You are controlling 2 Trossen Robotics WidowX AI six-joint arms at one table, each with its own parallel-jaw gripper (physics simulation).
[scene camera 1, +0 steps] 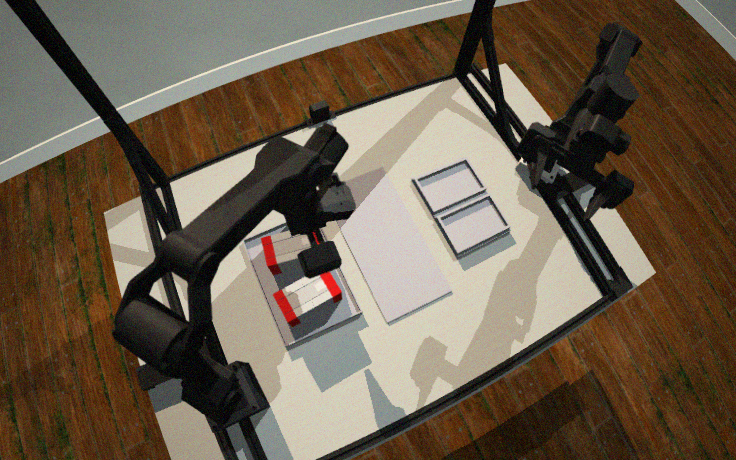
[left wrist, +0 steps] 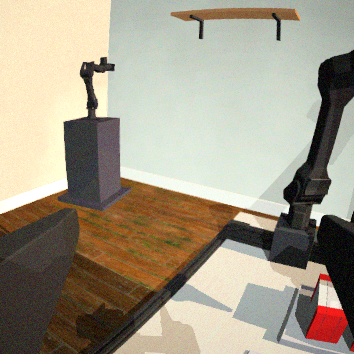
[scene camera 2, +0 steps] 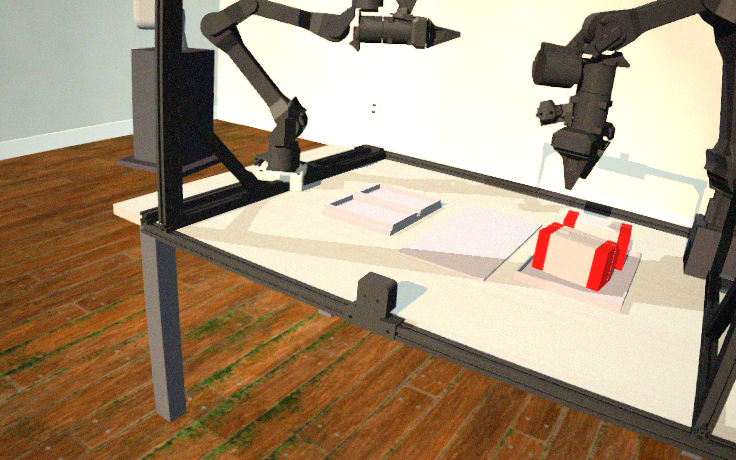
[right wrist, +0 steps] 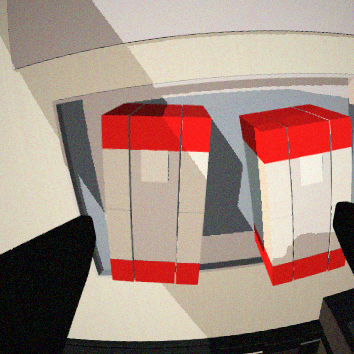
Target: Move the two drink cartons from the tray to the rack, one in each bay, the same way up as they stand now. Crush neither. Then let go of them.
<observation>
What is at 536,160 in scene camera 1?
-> My left gripper.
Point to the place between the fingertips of my right gripper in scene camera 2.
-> At 575,184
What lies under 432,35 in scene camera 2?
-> My left gripper.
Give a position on a grey tray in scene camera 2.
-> At 611,296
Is my left gripper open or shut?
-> Open.
</observation>
